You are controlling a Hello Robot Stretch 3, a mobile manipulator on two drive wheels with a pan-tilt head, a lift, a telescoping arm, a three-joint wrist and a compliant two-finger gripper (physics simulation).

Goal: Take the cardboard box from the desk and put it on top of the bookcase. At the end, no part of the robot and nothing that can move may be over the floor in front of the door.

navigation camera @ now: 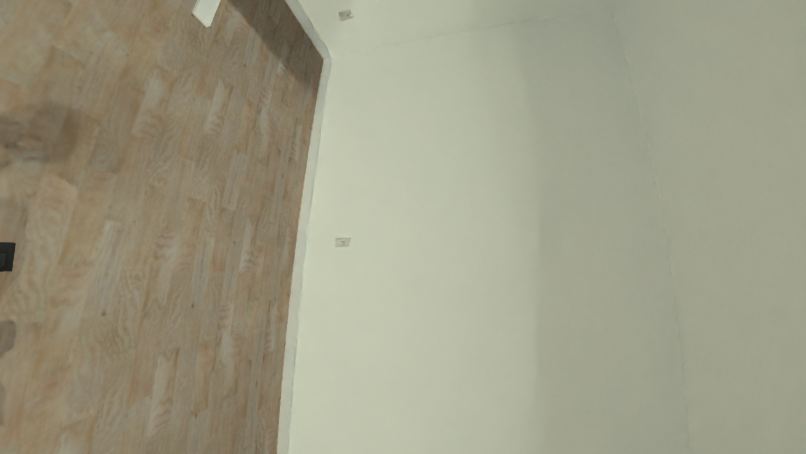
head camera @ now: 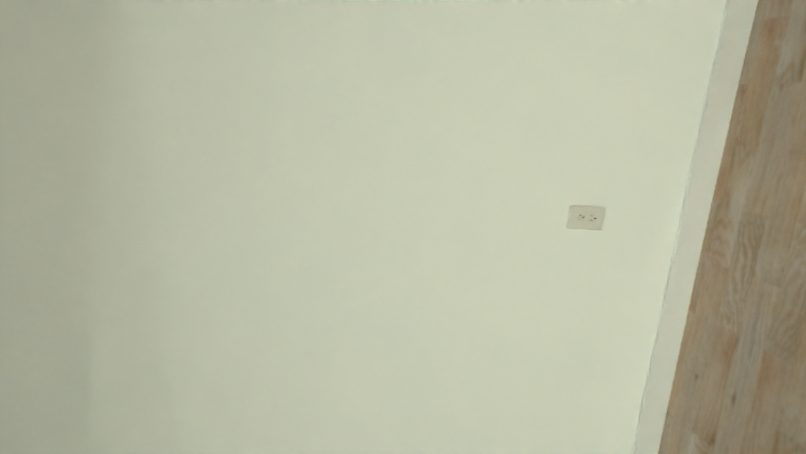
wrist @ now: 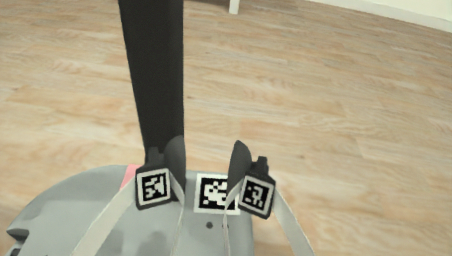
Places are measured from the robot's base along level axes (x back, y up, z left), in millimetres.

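Where they show: gripper, between the fingertips: [wrist: 208, 156].
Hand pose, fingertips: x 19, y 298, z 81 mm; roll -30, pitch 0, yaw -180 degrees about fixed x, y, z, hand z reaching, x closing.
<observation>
Each offset is from my fingertips to the centre of the thing. "spot": to the spot under its first point. Level surfaces: height alone.
My gripper [wrist: 208, 156] is open and empty in the wrist view, its two dark fingertips apart above the grey robot base [wrist: 125, 220] with its square marker. The black mast [wrist: 157, 70] stands behind the left finger. The cardboard box, the bookcase and the door do not show in any of the views. A small piece of a white leg or foot shows at the top of the wrist view [wrist: 234, 6] and at the top left of the navigation view [navigation camera: 206, 11]; what it belongs to is cut off.
The head view shows a pale green wall [head camera: 366, 197] with an outlet @(dx -118, dy +102, dz -1675 mm) [head camera: 585, 217] and wooden floor @(dy -298 mm) [head camera: 750, 253] at the right. The navigation view shows two outlets @(spot: dx -117, dy +102, dz -1672 mm) [navigation camera: 342, 242] [navigation camera: 345, 15], a room corner, wooden floor [navigation camera: 169, 225] and a small black part [navigation camera: 6, 256] at the left edge.
</observation>
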